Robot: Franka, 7 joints.
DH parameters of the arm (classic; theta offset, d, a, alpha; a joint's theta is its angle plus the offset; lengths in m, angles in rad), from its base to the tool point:
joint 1: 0 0.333 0 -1.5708
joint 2: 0 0 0 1.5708
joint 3: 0 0.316 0.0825 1.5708
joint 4: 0 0 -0.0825 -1.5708
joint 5: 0 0.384 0 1.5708
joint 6: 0 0 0.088 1.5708
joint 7: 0 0.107 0 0
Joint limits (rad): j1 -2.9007..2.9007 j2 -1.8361..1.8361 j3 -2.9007..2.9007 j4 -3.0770..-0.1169 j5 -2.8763..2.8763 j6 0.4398..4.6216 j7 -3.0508..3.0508
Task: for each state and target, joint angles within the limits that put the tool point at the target. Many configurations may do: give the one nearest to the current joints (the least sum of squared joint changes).
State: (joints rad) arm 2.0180 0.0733 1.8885 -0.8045 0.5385 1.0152 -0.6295
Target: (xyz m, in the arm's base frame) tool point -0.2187 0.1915 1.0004
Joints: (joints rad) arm 1.6669 0.5356 1.9295 -0.3347 0.6065 0.9847 -0.6295
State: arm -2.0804 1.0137 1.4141 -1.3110 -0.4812 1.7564 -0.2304
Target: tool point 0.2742 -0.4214 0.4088
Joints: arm -2.3347 0.9429 1.6455 -1.9043 -0.3439 1.3095 -0.2304
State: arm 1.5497 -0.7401 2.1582 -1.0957 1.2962 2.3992 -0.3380
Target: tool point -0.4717 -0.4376 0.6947
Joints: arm 1.6406 -0.2134 2.0913 -1.4755 1.2563 2.2503 -0.3380
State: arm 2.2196 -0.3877 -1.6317 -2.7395 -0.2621 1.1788 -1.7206
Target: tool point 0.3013 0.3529 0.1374
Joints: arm 2.8438 -1.0421 -2.0495 -2.1187 -0.4098 1.7338 -1.7206
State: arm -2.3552 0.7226 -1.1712 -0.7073 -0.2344 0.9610 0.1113
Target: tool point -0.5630 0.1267 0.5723
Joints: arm -2.5556 0.7568 -1.2098 -1.0725 -0.2160 0.7975 0.1113
